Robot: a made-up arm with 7 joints.
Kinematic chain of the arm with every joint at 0, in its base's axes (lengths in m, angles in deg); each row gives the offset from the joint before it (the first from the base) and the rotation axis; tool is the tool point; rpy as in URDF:
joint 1: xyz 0 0 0.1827 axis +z
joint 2: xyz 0 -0.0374 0.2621 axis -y
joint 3: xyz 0 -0.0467 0.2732 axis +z
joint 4: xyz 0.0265 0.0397 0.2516 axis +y
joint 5: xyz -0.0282 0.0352 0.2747 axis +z
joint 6: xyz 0 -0.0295 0.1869 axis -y
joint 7: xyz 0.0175 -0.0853 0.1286 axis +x
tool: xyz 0 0 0 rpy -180 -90 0
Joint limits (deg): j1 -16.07..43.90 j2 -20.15..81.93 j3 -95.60..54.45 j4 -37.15..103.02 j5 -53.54..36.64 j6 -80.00..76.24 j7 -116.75..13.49
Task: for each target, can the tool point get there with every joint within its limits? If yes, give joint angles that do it. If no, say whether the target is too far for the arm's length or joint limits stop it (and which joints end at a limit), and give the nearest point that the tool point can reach.
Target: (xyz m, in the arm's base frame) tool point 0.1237 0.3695 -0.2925
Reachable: no: joint limits stop it (at a limit: joint 1, joint 2, joint 4, joint 5) | nearest point 0.2920 0.4556 0.5473 | short by 0.861 m
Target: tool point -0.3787 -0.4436 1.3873
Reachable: yes | joints 13.69 29.47 -77.12 38.57 -18.72 48.35 -37.96
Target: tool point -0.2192 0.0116 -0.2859
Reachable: no: joint limits stop it (at a limit: joint 2, joint 4, joint 6) | nearest point -0.8673 0.0459 0.1205 | short by 0.766 m
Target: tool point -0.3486 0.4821 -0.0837
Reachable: no: joint limits stop it (at a limit: joint 1, joint 2, joint 4, joint 6) | nearest point -0.7704 0.4163 0.2086 | short by 0.517 m
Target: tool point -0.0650 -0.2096 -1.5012
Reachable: no: too far | nearest point -0.5645 -0.6669 0.1171 | short by 1.754 m
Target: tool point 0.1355 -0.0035 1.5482
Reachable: yes | joints 10.09 -11.06 -52.42 -4.42 -21.00 10.87 -53.99
